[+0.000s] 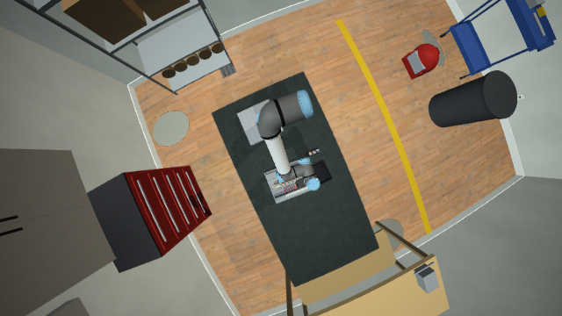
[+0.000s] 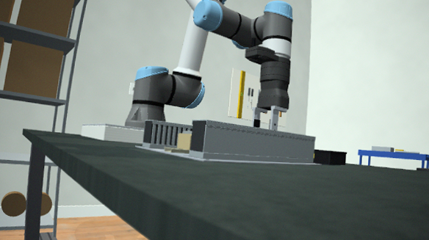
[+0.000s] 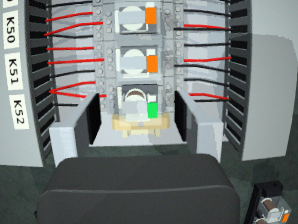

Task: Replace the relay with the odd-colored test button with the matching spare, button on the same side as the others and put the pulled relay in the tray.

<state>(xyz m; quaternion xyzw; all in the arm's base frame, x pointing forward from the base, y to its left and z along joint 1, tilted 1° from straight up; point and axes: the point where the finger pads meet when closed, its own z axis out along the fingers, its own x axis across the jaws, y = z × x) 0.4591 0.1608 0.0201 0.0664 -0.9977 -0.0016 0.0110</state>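
Now: hand 30 mm above the white relay. Round my hand: tray (10 mm ahead, 170 mm to the left, 60 mm below); then panel (10 mm ahead, 100 mm to the right, 80 mm below).
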